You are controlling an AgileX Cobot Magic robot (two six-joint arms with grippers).
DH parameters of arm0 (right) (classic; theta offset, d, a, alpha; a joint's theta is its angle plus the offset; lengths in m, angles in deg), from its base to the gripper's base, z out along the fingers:
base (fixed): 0 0 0 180
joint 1: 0 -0.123 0 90
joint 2: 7.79 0 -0.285 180
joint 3: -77.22 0 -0.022 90
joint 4: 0 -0.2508 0 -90
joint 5: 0 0 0.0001 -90
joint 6: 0 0.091 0 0
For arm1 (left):
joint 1: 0 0.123 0 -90
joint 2: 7.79 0 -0.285 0
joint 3: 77.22 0 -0.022 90
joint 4: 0 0.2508 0 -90
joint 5: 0 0 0.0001 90
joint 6: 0 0.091 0 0
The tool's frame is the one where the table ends.
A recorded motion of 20 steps. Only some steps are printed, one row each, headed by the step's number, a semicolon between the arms.
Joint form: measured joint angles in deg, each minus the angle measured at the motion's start. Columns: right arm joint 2, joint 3, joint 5, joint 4, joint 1, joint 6; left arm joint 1, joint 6, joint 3, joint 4, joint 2, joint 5.
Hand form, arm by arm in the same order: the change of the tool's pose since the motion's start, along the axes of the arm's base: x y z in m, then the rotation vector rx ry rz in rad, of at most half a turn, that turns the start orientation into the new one. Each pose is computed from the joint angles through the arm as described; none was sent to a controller.
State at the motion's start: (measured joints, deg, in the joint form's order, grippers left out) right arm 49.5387 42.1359 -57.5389 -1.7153 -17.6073 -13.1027; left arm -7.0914 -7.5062 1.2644 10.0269 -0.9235 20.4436
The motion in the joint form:
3: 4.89 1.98 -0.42 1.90 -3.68 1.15; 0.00 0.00 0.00 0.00 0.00 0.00
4: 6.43 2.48 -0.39 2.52 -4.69 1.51; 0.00 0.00 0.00 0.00 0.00 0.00
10: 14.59 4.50 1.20 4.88 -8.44 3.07; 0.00 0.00 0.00 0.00 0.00 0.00
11: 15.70 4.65 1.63 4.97 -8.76 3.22; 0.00 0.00 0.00 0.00 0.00 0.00
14: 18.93 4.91 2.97 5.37 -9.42 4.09; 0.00 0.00 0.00 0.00 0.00 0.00
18: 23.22 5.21 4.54 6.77 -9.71 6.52; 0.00 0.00 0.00 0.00 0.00 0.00
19: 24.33 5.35 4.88 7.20 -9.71 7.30; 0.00 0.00 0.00 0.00 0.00 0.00
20: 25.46 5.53 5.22 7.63 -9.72 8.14; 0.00 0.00 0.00 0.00 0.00 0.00
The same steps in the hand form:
3: 0.0132 0.0123 -0.0031 -0.0416 0.0472 0.0489; 0.0000 0.0000 0.0000 0.0000 0.0000 0.0000
4: 0.0174 0.0161 -0.0049 -0.0556 0.0606 0.0619; 0.0000 0.0000 0.0000 0.0000 0.0000 0.0000
10: 0.0403 0.0359 -0.0192 -0.1144 0.1207 0.1099; 0.0000 0.0000 0.0000 0.0000 0.0000 0.0000
11: 0.0434 0.0385 -0.0220 -0.1187 0.1287 0.1140; 0.0000 0.0000 0.0000 0.0000 0.0000 0.0000
14: 0.0523 0.0451 -0.0315 -0.1309 0.1536 0.1150; 0.0000 0.0000 0.0000 0.0000 0.0000 0.0000
18: 0.0643 0.0506 -0.0453 -0.1537 0.1877 0.0896; 0.0000 0.0000 0.0000 0.0000 0.0000 0.0000
19: 0.0676 0.0517 -0.0488 -0.1597 0.1963 0.0797; 0.0000 0.0000 0.0000 0.0000 0.0000 0.0000
20: 0.0708 0.0529 -0.0522 -0.1652 0.2046 0.0692; 0.0000 0.0000 0.0000 0.0000 0.0000 0.0000

